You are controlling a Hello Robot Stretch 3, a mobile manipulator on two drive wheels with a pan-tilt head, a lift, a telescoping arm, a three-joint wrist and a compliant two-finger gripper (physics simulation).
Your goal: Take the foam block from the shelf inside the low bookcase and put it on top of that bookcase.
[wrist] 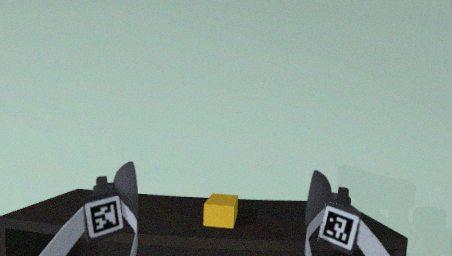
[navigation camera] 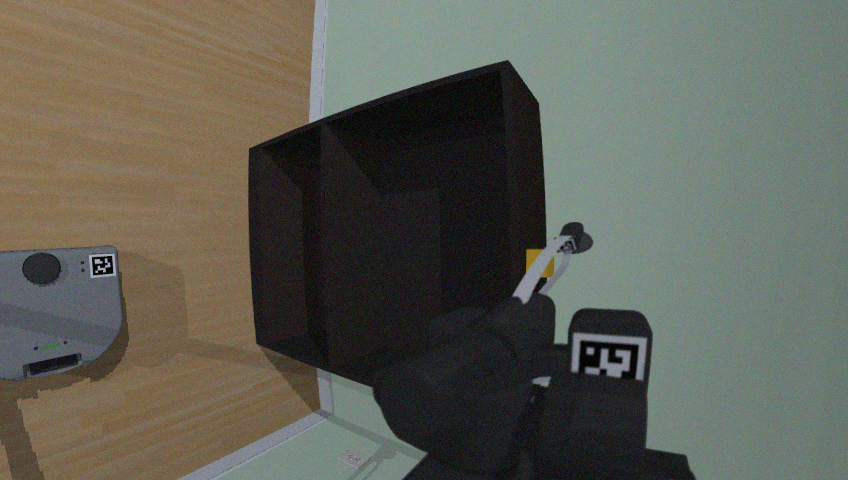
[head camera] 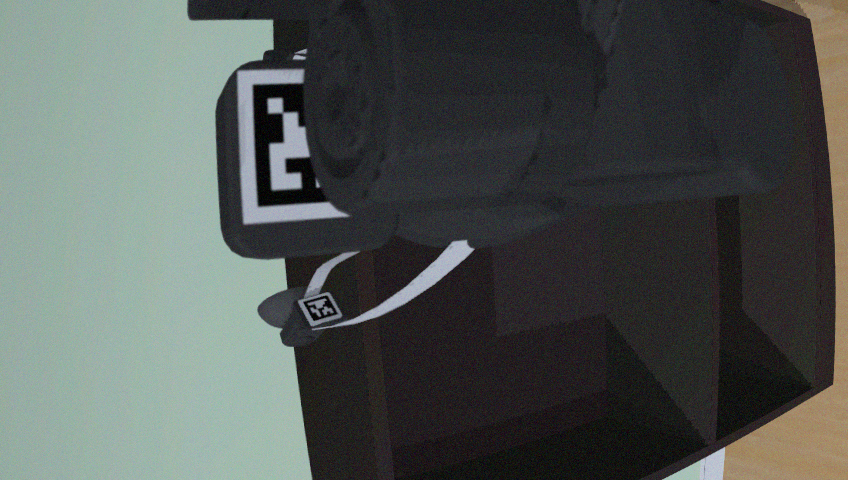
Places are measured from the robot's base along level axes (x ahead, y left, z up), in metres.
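Pixels of known places: gripper, between the fingertips: [wrist: 222, 187] [navigation camera: 578, 294]; robot's base, origin of its link: [navigation camera: 43, 266].
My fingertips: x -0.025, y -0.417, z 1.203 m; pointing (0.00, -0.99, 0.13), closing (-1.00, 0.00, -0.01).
Observation:
For each thing: its top centre in the pictures, then the offset to it from my fingertips. Level surfaces: height alone.
- yellow foam block, centre of its top: [wrist: 222, 199] [navigation camera: 550, 264] dx -0.004, dy -0.341, dz -0.099 m
- wooden floor, height of its surface: dz -1.204 m
- wall outlet, centre of its top: [navigation camera: 365, 464] dx -0.796, dy -0.360, dz -0.746 m
The yellow foam block [navigation camera: 531, 258] [wrist: 220, 211] sits upright on the top board of the dark low bookcase [head camera: 333, 410] [navigation camera: 523, 154] [wrist: 170, 215]. In the head camera view the block does not show; the wrist and arm cover part of the bookcase top. My gripper [head camera: 290, 321] [navigation camera: 577, 237] [wrist: 222, 187] is open, with its fingers wide apart and nothing between them. In the wrist view the block stands beyond and below the fingertips, centred between them and apart from both. In the navigation view one finger passes in front of the block.
The bookcase's open front shows an inner shelf board [navigation camera: 325, 237]. A pale green wall [head camera: 119, 356] [navigation camera: 714, 178] [wrist: 225, 90] stands behind it. My base [navigation camera: 65, 309] is on the wooden floor [navigation camera: 148, 89]. A wall outlet [navigation camera: 354, 457] shows low down.

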